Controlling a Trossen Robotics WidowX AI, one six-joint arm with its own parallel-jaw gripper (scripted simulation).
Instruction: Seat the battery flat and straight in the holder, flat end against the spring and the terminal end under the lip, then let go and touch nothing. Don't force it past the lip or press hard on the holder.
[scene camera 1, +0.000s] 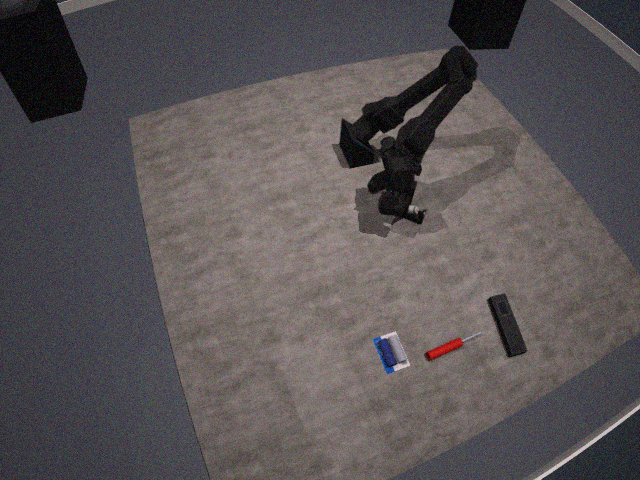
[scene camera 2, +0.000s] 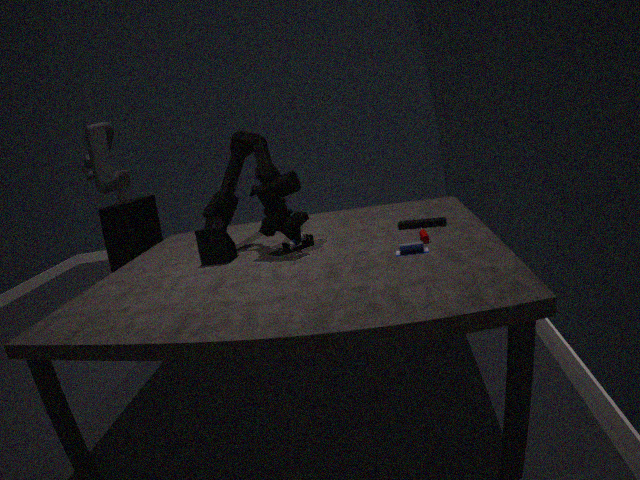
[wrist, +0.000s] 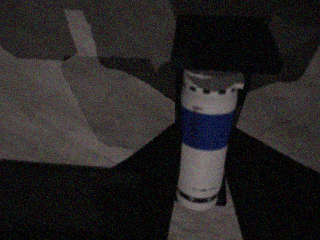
gripper: scene camera 1 407, 210; scene camera 2; wrist
same spot on gripper: (wrist: 141, 190) = (scene camera 2: 284, 229)
